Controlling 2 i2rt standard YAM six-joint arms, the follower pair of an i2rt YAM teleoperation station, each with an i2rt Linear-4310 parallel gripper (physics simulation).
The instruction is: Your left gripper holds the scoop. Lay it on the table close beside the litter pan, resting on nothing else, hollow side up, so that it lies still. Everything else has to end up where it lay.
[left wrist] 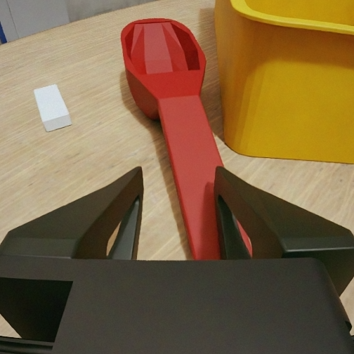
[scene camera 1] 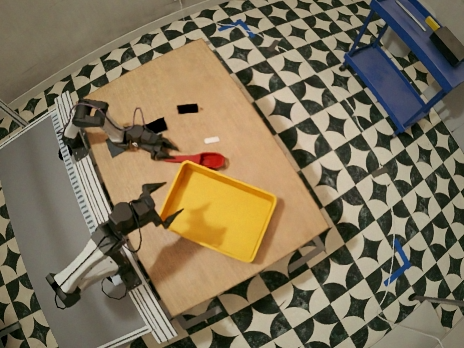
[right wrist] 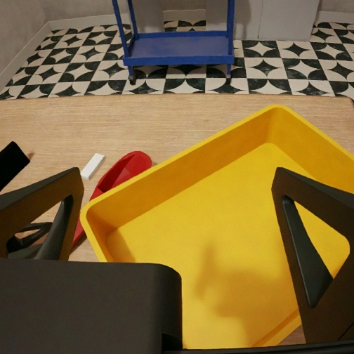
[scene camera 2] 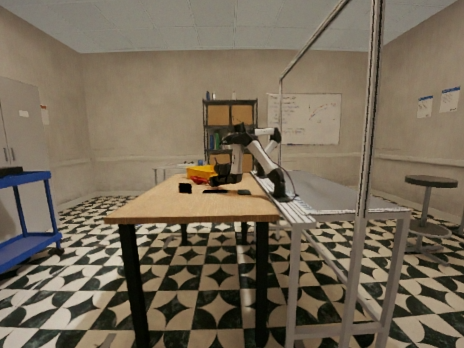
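Observation:
The red scoop lies hollow side up on the table beside the yellow litter pan. A narrow strip of table shows between its bowl and the pan wall in the left wrist view. My left gripper is partly open, low over the scoop's handle. The handle passes beneath the finger at the picture's right; a gap shows beside the other finger. The handle's end is hidden. My right gripper is wide open and empty above the pan's edge.
A small white block lies near the scoop's bowl. A black block stands farther off, and another black piece lies beside my left arm. A blue cart stands beyond the table.

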